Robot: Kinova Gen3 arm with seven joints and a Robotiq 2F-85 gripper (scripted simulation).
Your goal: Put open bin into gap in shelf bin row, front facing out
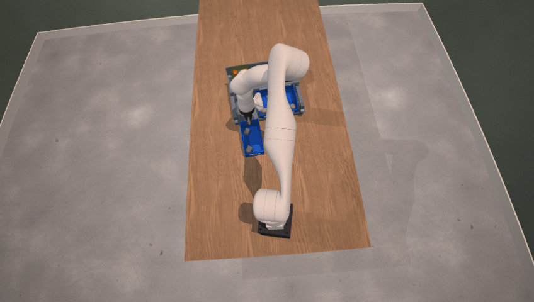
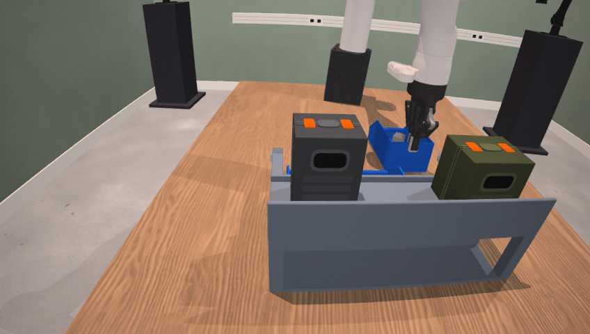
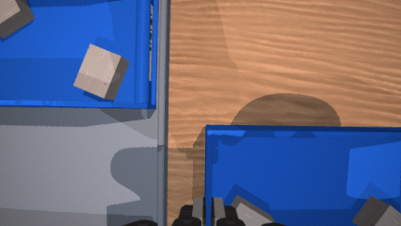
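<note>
The grey part is 60 mm below my hand, 30 mm behind it and 20 mm to the left of it. The rest, counted from my hand: grey shelf (170 mm ahead, 90 mm to the right, 20 mm below).
</note>
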